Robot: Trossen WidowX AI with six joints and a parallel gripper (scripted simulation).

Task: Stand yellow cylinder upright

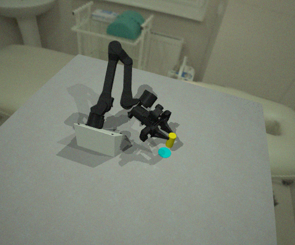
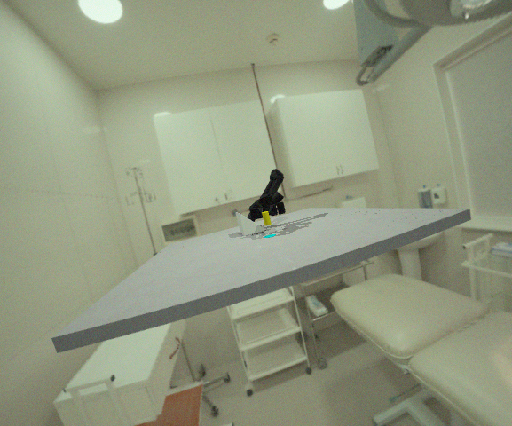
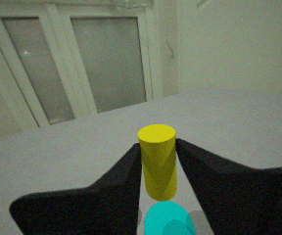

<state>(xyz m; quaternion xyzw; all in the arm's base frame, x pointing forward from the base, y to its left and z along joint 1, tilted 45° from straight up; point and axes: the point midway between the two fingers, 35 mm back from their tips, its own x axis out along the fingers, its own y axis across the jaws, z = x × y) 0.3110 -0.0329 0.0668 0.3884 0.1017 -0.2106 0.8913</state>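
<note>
The cyan circle lies 120 mm below my gripper tip and 10 mm behind it. Round my gripper tip: yellow cylinder (20 mm below).
</note>
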